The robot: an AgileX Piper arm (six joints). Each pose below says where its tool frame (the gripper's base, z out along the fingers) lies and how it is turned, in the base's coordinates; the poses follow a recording.
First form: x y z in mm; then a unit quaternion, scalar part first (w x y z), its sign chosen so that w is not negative.
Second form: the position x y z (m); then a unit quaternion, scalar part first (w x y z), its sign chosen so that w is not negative. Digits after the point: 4 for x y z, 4 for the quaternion.
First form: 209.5 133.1 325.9 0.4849 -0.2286 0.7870 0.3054
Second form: 0.2095 0.1331 0.3259 0.4849 -0.2286 0.7870 0.3054
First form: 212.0 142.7 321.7 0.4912 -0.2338 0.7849 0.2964
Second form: 0.2120 0.1427 0.3217 0.4912 -0.2338 0.7849 0.2964
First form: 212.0 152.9 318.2 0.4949 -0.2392 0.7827 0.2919
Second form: 0.2120 0.1529 0.3182 0.4949 -0.2392 0.7827 0.2919
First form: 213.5 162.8 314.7 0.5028 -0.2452 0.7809 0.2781
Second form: 0.2135 0.1628 0.3147 0.5028 -0.2452 0.7809 0.2781
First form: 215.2 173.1 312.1 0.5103 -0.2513 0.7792 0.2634
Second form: 0.2152 0.1731 0.3121 0.5103 -0.2513 0.7792 0.2634
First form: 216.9 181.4 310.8 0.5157 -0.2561 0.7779 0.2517
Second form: 0.2169 0.1814 0.3108 0.5157 -0.2561 0.7779 0.2517
